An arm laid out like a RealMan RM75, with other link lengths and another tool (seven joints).
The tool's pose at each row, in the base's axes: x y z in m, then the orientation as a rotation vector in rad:
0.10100 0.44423 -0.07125 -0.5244 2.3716 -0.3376
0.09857 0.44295 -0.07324 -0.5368 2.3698 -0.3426
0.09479 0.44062 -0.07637 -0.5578 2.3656 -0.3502
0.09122 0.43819 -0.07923 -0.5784 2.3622 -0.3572
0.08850 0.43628 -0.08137 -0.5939 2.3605 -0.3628
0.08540 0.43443 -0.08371 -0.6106 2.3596 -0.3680
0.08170 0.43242 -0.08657 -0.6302 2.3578 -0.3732
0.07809 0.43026 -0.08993 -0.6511 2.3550 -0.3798
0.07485 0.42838 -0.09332 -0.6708 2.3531 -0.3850
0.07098 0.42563 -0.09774 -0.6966 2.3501 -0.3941
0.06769 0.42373 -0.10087 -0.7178 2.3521 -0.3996
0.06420 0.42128 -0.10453 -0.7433 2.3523 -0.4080
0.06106 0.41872 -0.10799 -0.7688 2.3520 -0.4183
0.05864 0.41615 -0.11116 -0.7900 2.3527 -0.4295
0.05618 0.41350 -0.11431 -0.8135 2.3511 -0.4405
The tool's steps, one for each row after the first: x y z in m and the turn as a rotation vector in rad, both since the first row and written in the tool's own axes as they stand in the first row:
0.00338 0.00028 -0.00002 0.0002 0.0002 -0.0104
0.00881 0.00044 0.00000 0.0002 -0.0005 -0.0279
0.01399 0.00035 -0.00003 -0.0003 -0.0006 -0.0448
0.01794 0.00021 -0.00008 -0.0007 0.0004 -0.0576
0.02224 0.00031 -0.00023 -0.0019 0.0021 -0.0711
0.02732 0.00062 -0.00039 -0.0038 0.0034 -0.0867
0.03268 0.00097 -0.00011 -0.0050 0.0043 -0.1037
0.03768 0.00147 0.00042 -0.0069 0.0058 -0.1194
0.04409 0.00175 0.00138 -0.0079 0.0080 -0.1406
0.04899 0.00215 0.00168 -0.0111 0.0136 -0.1570
0.05457 0.00232 0.00230 -0.0133 0.0190 -0.1774
0.05985 0.00221 0.00301 -0.0141 0.0246 -0.1984
0.06447 0.00179 0.00399 -0.0134 0.0310 -0.2163
0.06915 0.00130 0.00494 -0.0129 0.0358 -0.2361

